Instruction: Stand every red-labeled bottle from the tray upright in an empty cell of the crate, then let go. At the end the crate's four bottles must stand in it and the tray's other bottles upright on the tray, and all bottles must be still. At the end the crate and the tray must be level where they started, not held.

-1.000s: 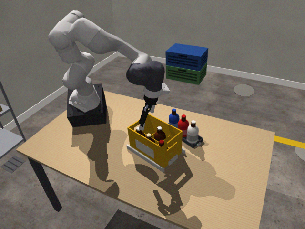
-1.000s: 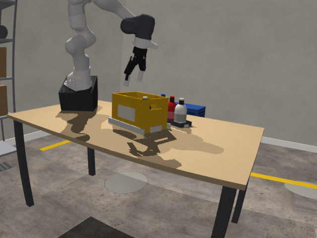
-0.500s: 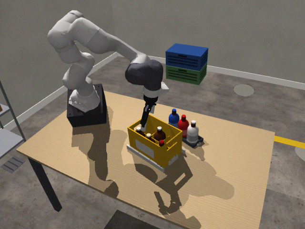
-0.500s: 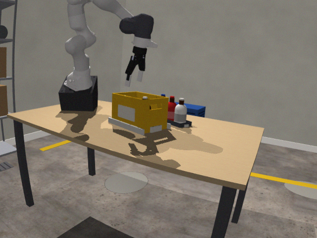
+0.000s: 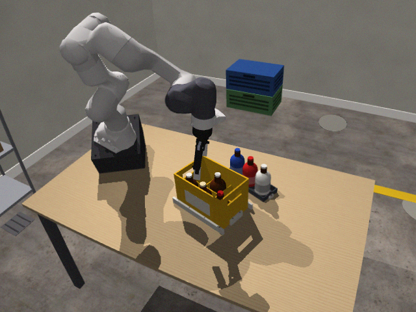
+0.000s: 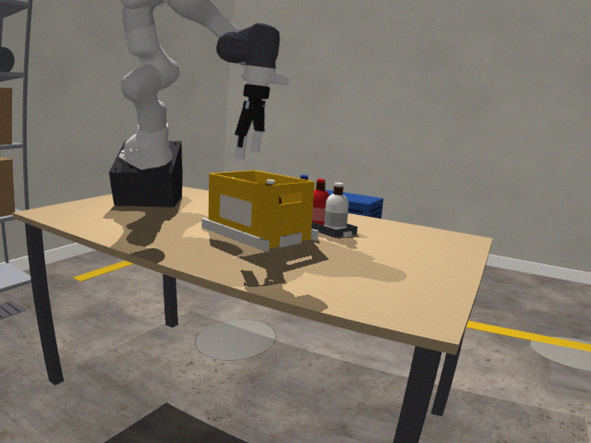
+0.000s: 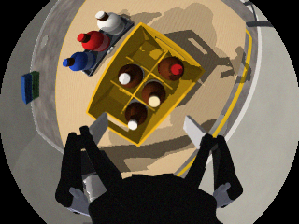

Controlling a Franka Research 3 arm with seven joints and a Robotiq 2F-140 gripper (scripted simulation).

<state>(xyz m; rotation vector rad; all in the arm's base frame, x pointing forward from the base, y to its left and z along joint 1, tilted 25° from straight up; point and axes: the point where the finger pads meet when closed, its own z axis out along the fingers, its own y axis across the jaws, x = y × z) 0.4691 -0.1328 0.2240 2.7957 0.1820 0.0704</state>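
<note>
Now: the red-labeled bottle 22 cm to the left of my hand, 17 cm below it and 17 cm ahead of it. Also, from my hand: blue-labeled bottle (27 cm to the left, 17 cm below, 10 cm ahead); white-labeled bottle (24 cm ahead, 18 cm to the left, 17 cm below); yellow crate (17 cm below, 3 cm to the left, 3 cm ahead).
</note>
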